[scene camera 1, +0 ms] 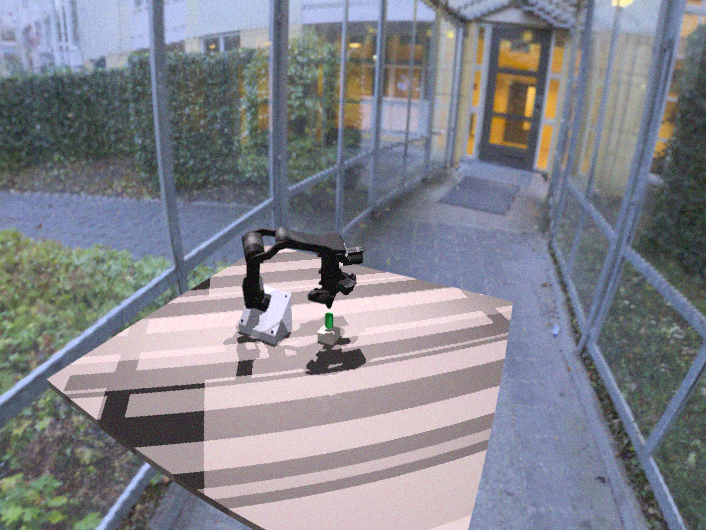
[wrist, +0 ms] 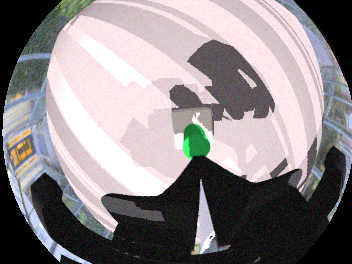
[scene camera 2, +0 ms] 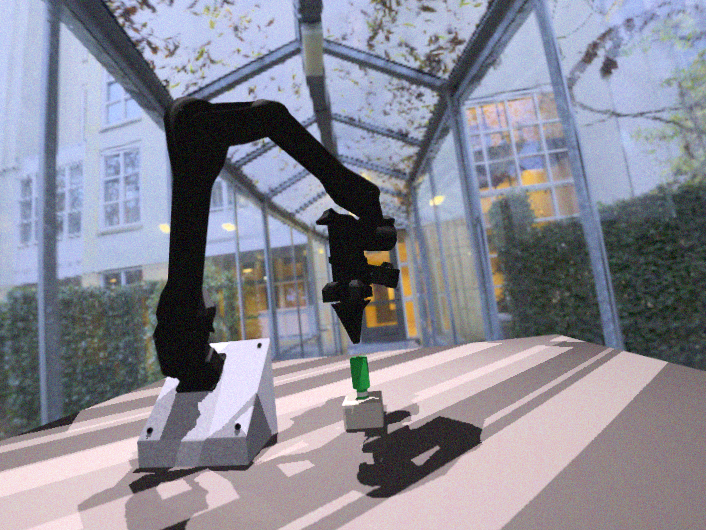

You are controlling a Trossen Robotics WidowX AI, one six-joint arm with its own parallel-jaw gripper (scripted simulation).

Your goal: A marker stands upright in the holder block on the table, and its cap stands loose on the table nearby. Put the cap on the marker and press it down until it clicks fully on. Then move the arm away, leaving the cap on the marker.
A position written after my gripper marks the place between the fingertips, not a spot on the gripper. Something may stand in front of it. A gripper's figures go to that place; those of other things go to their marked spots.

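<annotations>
Gripper, mine [wrist: 198,160], 10 cm from the lens. Green cap [wrist: 195,143], 12 cm from the lens.
</annotations>
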